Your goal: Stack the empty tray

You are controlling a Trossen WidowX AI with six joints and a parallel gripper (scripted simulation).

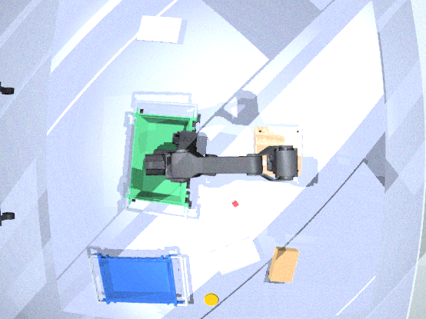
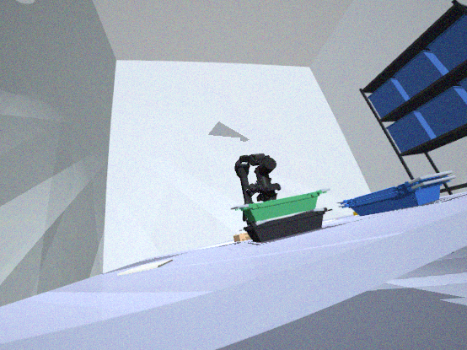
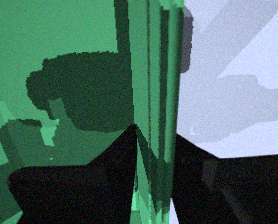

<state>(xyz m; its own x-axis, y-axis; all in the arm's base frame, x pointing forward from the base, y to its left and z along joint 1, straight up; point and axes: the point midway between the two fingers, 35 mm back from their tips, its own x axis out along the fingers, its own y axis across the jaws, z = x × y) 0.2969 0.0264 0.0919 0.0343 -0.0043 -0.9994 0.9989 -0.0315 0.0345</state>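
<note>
The green tray is 8 cm ahead of my gripper tip and 2 cm above it. From my gripper tip the other things lie so: yellow disc (51 cm to the left, 11 cm behind, 8 cm below); red block (17 cm behind, 14 cm to the left, 9 cm below); tan box (36 cm behind, 35 cm to the left, 6 cm below).
</note>
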